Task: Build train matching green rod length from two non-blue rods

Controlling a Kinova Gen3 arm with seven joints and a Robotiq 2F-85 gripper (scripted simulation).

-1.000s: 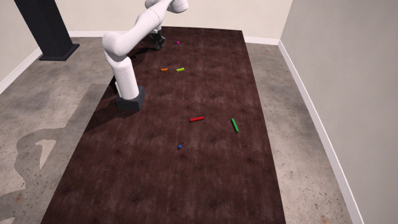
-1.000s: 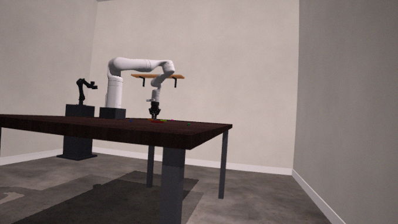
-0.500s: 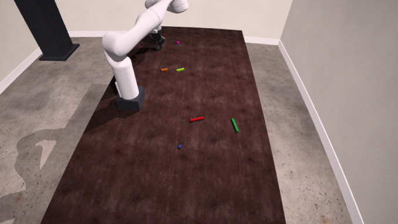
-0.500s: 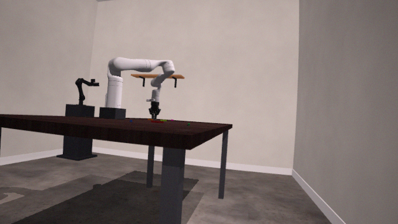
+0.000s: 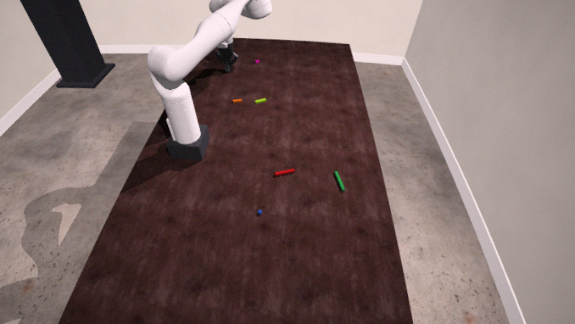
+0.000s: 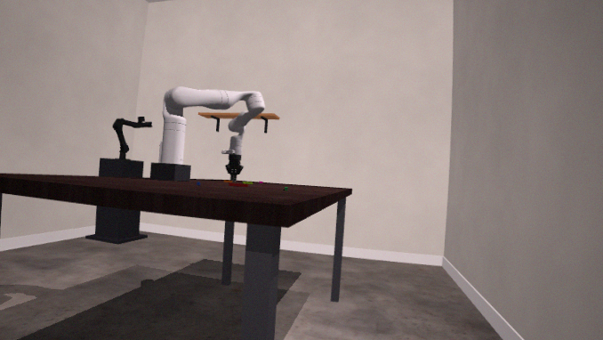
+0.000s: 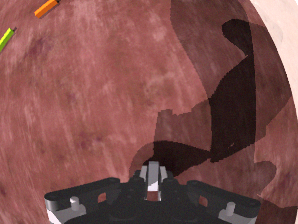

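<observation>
Now: hand 10 mm above the grey rod. The rest, counted from my hand: lime rod: 200 mm ahead, 260 mm to the right, 10 mm below; magenta rod: 140 mm ahead, 100 mm to the left, 10 mm below; orange rod: 100 mm ahead, 270 mm to the right, 10 mm below.
</observation>
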